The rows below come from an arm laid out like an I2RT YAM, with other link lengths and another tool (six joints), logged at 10 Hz.
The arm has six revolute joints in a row. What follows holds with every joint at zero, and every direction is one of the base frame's. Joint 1 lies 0.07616 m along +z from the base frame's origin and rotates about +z. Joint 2 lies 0.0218 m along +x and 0.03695 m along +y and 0.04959 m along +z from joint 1 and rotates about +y. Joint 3 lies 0.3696 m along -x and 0.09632 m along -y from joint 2 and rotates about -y. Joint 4 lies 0.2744 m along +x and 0.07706 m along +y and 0.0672 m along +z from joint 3 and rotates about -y. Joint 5 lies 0.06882 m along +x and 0.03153 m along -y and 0.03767 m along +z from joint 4 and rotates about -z. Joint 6 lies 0.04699 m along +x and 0.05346 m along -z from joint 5 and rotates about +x. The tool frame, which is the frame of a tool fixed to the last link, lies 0.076 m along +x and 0.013 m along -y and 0.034 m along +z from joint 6; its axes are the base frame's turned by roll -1.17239, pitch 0.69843 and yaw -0.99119 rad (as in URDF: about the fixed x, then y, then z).
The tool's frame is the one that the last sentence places.
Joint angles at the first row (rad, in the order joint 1, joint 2, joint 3, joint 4, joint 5, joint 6):
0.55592, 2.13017, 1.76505, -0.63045, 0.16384, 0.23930
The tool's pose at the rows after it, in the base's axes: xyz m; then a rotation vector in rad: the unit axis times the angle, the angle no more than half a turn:
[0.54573, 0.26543, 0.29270, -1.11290, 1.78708, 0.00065]
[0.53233, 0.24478, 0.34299, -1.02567, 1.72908, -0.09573]
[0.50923, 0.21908, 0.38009, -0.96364, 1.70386, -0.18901]
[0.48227, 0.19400, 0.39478, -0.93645, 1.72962, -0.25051]
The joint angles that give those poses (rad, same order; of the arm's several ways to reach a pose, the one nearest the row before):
0.55485, 2.06778, 1.75248, -0.59261, 0.22175, 0.26748
0.55453, 1.97442, 1.73231, -0.57742, 0.30773, 0.28873
0.55439, 1.87655, 1.68722, -0.58561, 0.39308, 0.30392
0.55270, 1.79257, 1.62677, -0.62942, 0.44846, 0.32587

